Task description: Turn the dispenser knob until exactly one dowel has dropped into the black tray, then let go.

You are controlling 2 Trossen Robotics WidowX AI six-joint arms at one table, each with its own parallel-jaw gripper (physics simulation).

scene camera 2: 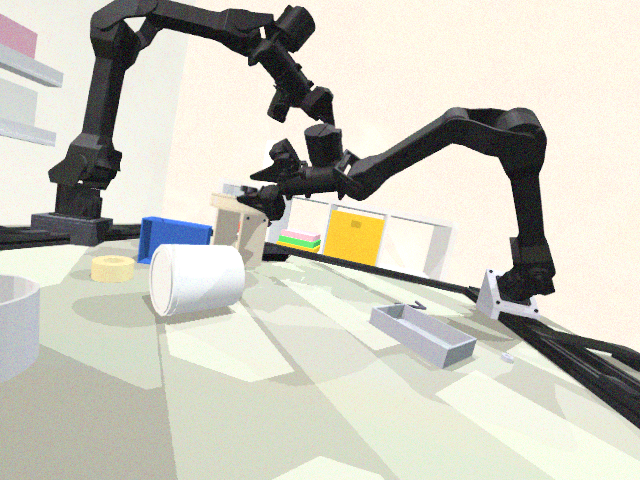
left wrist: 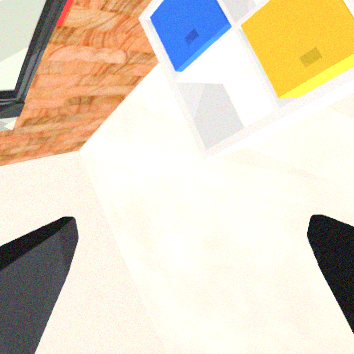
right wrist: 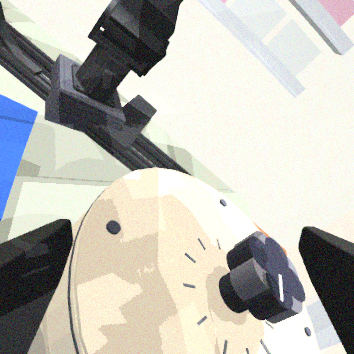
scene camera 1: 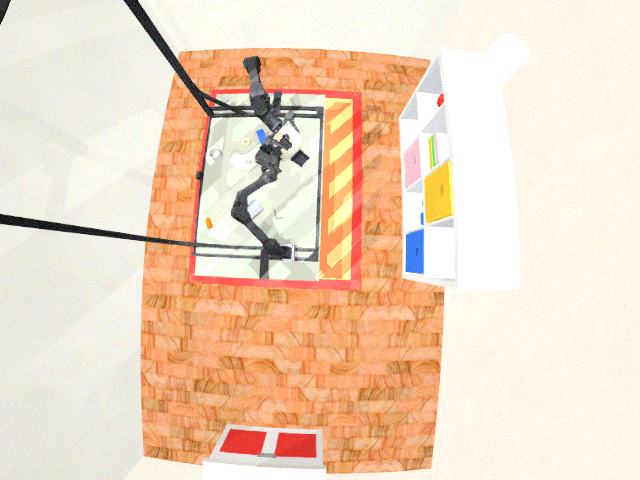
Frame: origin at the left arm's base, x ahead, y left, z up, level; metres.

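Where they show: left gripper, fingertip midpoint: [left wrist: 193, 226] [scene camera 1: 293, 141]; right gripper, fingertip midpoint: [scene camera 2: 243, 187] [right wrist: 188, 234] [scene camera 1: 277, 138]; left arm's base at its link origin: [scene camera 2: 76, 216] [right wrist: 92, 86]; right arm's base at its link origin: [scene camera 2: 512, 290] [scene camera 1: 287, 253].
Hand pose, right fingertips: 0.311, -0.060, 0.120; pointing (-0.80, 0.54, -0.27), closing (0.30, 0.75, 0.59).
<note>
Each offset is from my right fingertips to the top centre of the thing, as dx, dy, dz. "spot": to the spot under its first point.
The pale wooden dispenser {+0.018, +0.045, -0.021} [scene camera 1: 295, 140] [scene camera 2: 252, 237] [right wrist: 125, 270] stands at the far side of the table. Its black lobed knob {spot: +0.022, +0.029, +0.007} [right wrist: 265, 277] has a white mark and sits on the round face with tick marks. My right gripper [scene camera 2: 247, 188] [right wrist: 188, 234] is open and empty at the dispenser's top; in its wrist view the knob shows between the fingers, nearer the right-hand one, apart from both. My left gripper [left wrist: 193, 226] is open and empty, raised above the right arm, facing the shelf and wall. The black tray {+0.103, +0.072, -0.143} [scene camera 1: 299, 157] [scene camera 2: 275, 252] lies beside the dispenser; I cannot tell whether it holds a dowel.
A blue box {-0.111, -0.058, -0.087} [scene camera 1: 261, 136] [scene camera 2: 178, 237] [right wrist: 15, 155] stands beside the dispenser. A white cylinder {spot: -0.068, -0.290, -0.115} [scene camera 2: 199, 279] lies on its side, near a yellow ring {-0.183, -0.152, -0.142} [scene camera 2: 112, 274]. A grey open box {+0.222, -0.343, -0.142} [scene camera 2: 405, 334] lies toward the right arm's base. The two arms overlap above the dispenser in scene camera 2.
</note>
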